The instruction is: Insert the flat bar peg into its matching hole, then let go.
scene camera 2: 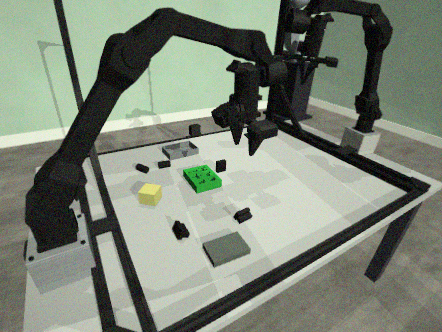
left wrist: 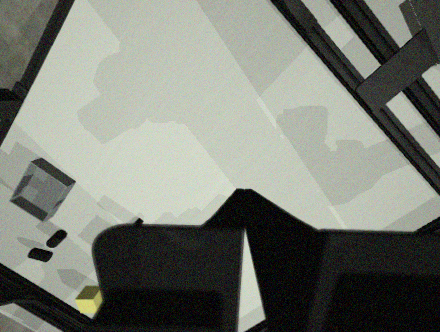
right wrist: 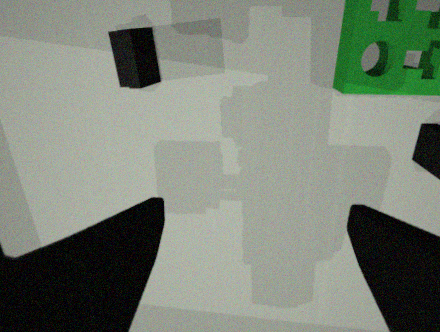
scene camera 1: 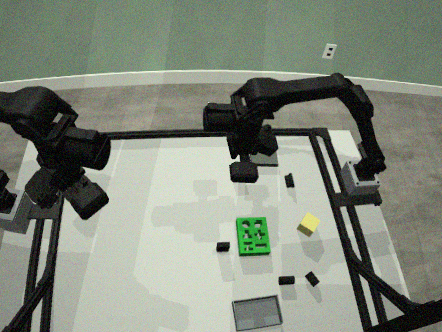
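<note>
The green hole board lies flat, with a narrow slot among its holes. Dark pegs lie apart on the table: one beside the board, two near the tray, one, and one hidden under my right gripper in scene camera 1. I cannot tell which is the flat bar. My right gripper is open and empty above the table. My left gripper is shut and empty, high at the left of scene camera 1.
A yellow cube lies beside the board. A grey open tray and a flat grey block are on the table. A dark frame runs along the table edges.
</note>
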